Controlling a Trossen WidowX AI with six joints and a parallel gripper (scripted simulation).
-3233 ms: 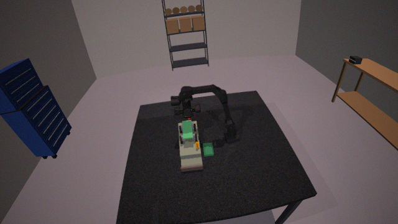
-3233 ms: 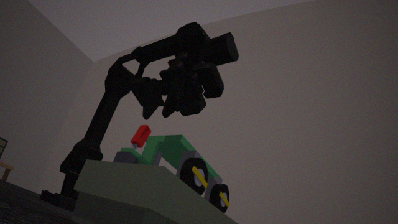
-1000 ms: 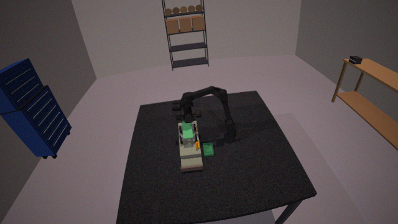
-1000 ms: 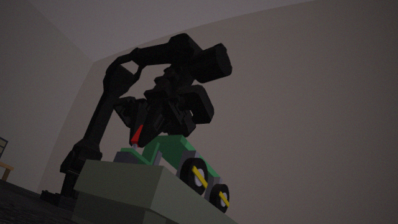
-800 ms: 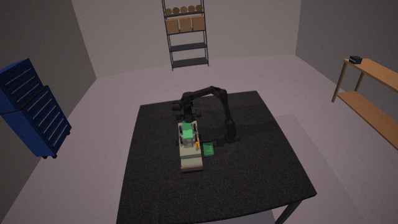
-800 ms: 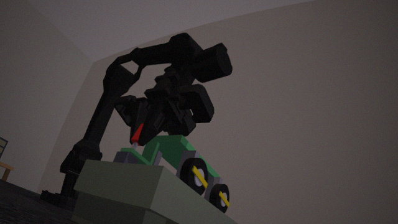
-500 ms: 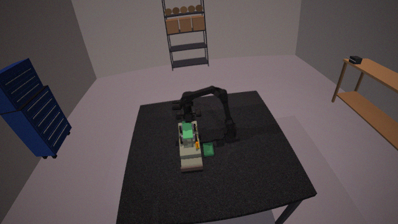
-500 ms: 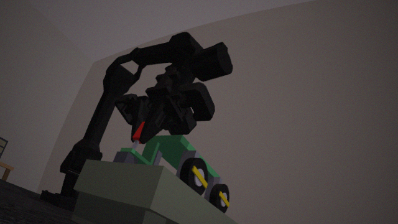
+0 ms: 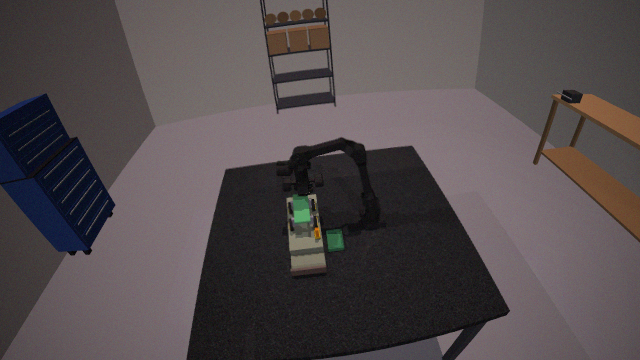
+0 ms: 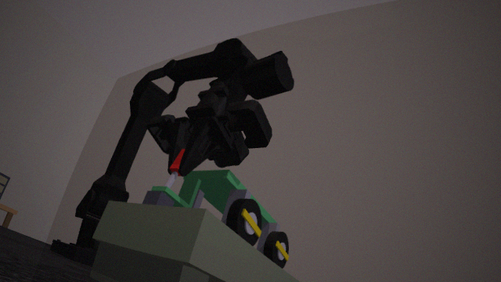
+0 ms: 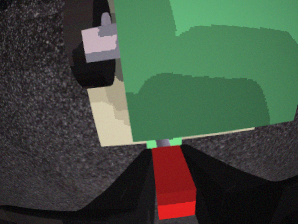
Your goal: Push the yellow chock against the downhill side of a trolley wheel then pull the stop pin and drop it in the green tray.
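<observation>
My gripper tip is 210 mm to the right of the green tray, 160 mm above it and 110 mm past it. The rest, counted from my gripper tip: red-headed stop pin: right at my gripper tip; then green trolley: 110 mm to the left, 30 mm below, 20 mm ahead; then pale ramp: 110 mm to the left, 100 mm below, 20 mm ahead.
</observation>
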